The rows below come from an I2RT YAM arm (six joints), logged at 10 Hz.
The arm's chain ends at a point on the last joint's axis. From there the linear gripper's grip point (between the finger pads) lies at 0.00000 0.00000 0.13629 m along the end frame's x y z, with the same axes.
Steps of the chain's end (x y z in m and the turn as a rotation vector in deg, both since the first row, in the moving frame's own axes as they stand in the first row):
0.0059 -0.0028 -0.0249 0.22 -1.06 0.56
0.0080 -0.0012 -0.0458 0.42 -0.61 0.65
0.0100 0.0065 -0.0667 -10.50 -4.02 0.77
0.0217 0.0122 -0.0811 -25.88 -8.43 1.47
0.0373 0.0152 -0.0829 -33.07 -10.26 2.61
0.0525 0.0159 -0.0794 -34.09 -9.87 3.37
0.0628 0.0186 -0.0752 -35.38 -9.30 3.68
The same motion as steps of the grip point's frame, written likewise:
0.0034 -0.0033 -0.0249 0.22 -1.06 0.56
0.0066 -0.0022 -0.0458 0.42 -0.61 0.65
0.0003 0.0313 -0.0693 -10.50 -4.02 0.77
0.0016 0.0712 -0.0962 -25.88 -8.43 1.47
0.0126 0.0886 -0.1070 -33.07 -10.26 2.61
0.0282 0.0912 -0.1047 -34.09 -9.87 3.37
0.0396 0.0964 -0.1020 -35.38 -9.30 3.68

